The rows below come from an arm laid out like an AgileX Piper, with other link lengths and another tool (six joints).
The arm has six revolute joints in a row. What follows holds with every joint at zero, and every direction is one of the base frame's. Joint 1 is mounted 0.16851 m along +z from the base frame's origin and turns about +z. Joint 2 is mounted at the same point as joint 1 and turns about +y. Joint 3 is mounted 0.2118 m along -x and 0.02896 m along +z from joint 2 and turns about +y. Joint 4 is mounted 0.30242 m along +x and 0.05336 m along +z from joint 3 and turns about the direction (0.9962, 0, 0.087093). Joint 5 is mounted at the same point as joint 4 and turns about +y. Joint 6 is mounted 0.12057 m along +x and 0.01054 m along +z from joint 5 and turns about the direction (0.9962, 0, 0.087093). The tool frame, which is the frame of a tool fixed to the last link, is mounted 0.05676 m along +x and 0.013 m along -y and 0.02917 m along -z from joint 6; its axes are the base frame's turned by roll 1.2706, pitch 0.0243 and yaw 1.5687 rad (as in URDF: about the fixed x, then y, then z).
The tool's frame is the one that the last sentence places.
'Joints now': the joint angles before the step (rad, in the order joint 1, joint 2, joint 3, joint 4, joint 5, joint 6). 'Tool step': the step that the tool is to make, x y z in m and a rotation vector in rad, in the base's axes. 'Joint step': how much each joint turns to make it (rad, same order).
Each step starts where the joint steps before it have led.
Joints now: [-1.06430 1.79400 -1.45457 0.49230 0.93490 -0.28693]
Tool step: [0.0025 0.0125 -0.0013 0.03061 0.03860 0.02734]
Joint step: [0.02757 -0.00351 -0.00015 -0.03657 0.04180 0.03278]
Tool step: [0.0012 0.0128 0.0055 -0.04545 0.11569 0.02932]
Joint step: [0.07414 -0.03032 0.00029 -0.16531 0.02443 0.10360]
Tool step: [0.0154 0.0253 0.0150 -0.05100 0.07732 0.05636]
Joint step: [0.11423 -0.04626 -0.00034 -0.13161 0.03621 0.09954]
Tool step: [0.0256 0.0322 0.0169 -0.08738 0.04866 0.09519]
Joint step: [0.15176 -0.04522 0.00009 -0.12881 0.01226 0.08289]
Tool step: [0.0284 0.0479 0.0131 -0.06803 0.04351 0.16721]
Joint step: [0.18046 -0.03402 0.00050 -0.09057 0.03081 0.02452]
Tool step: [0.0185 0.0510 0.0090 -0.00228 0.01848 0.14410]
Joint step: [0.14662 -0.02653 -0.00039 -0.00999 0.04275 0.00056]
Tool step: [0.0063 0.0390 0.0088 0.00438 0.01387 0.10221]
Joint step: [0.10510 -0.02717 0.00001 0.00001 0.04179 -0.00005]
